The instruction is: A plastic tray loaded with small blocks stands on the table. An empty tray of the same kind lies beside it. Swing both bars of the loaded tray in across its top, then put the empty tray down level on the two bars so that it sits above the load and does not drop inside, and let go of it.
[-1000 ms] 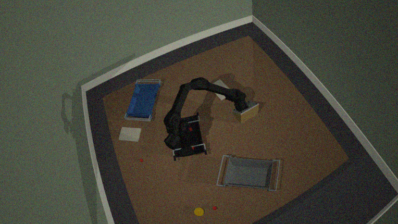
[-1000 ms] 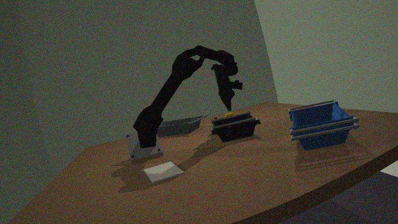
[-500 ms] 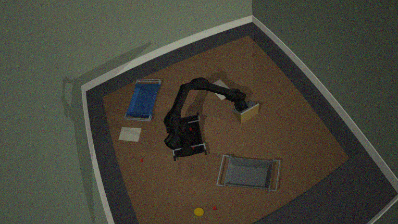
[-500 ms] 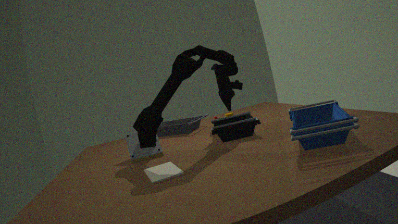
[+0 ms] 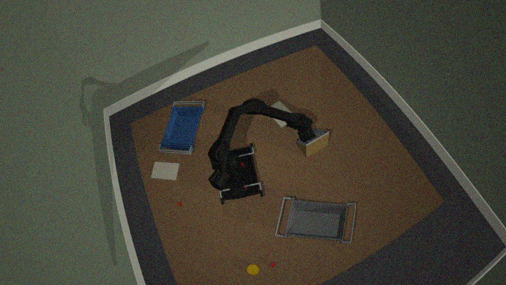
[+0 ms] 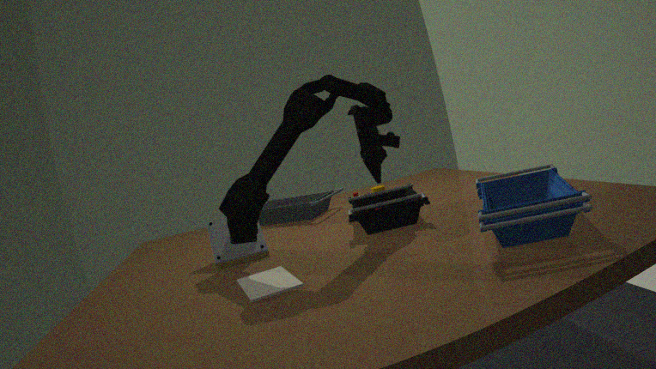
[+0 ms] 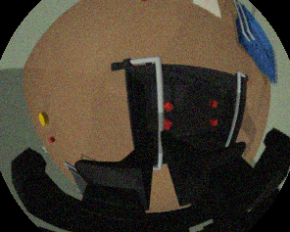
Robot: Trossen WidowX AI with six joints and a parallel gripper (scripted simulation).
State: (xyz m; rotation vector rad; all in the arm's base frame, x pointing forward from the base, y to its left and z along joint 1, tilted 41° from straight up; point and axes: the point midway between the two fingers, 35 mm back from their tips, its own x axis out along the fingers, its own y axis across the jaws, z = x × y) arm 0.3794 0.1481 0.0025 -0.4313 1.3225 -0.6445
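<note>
The grey tray lies 250 mm behind my gripper tip, 280 mm to the left of it and 40 mm below it. The rest, counted from my gripper tip: yellow disc 80 mm ahead, 370 mm to the left, 80 mm below.
</note>
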